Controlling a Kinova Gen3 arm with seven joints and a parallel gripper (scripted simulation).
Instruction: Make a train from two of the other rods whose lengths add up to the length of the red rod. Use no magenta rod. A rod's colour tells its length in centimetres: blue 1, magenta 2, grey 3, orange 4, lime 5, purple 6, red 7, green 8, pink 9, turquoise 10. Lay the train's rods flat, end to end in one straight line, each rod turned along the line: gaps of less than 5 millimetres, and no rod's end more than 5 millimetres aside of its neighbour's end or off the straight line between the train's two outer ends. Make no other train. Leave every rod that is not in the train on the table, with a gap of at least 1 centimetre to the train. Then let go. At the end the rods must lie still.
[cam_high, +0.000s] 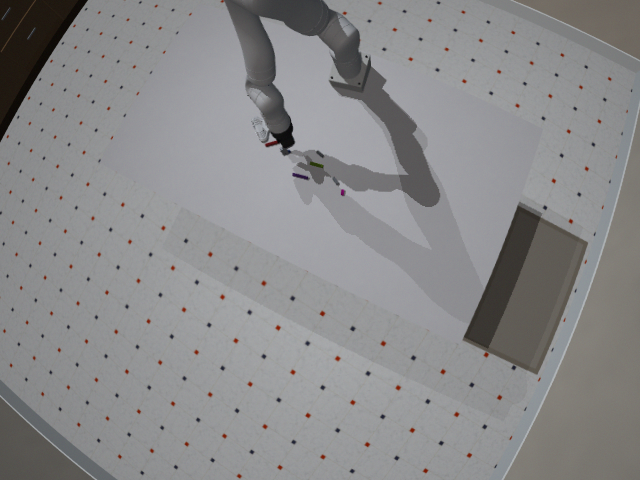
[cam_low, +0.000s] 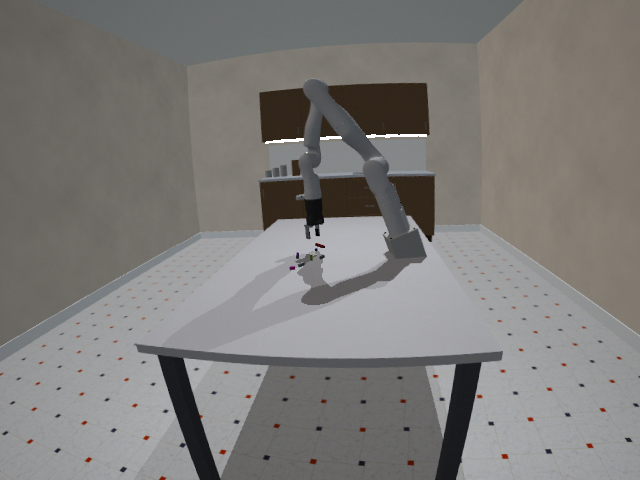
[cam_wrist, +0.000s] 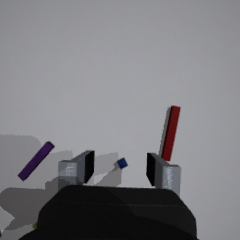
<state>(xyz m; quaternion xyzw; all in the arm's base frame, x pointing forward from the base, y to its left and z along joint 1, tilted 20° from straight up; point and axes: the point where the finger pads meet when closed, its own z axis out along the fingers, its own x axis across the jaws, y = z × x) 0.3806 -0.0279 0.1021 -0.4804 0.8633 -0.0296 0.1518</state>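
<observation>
The blue rod lies 70 mm below my hand and 10 mm behind it. The rest, counted from my hand: purple rod: 100 mm to the left, 70 mm below, 40 mm ahead; then lime rod: 120 mm to the left, 70 mm below, 30 mm behind; then red rod: 70 mm to the right, 70 mm below, 10 mm behind.
</observation>
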